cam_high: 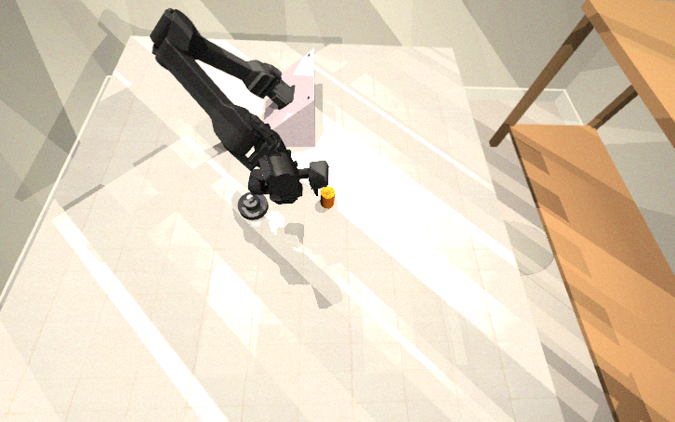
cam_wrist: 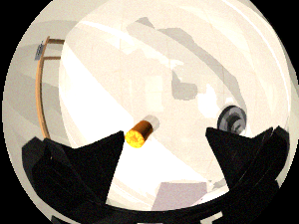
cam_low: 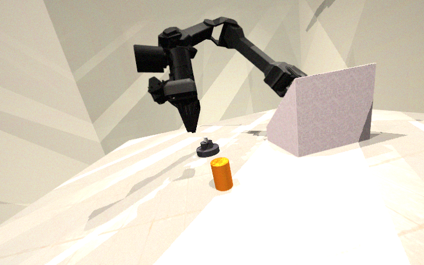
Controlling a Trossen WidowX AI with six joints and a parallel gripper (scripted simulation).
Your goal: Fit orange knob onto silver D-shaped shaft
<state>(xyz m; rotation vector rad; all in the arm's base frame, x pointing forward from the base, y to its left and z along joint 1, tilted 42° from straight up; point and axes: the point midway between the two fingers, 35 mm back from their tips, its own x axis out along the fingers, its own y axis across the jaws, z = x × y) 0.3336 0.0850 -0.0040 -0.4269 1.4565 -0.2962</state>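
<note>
Now: the orange knob 80 mm below my gripper tip, 70 mm to the left of it and 50 mm behind it. Also, from my gripper tip: black round pedestal (140 mm to the right, 90 mm below, 20 mm behind).
</note>
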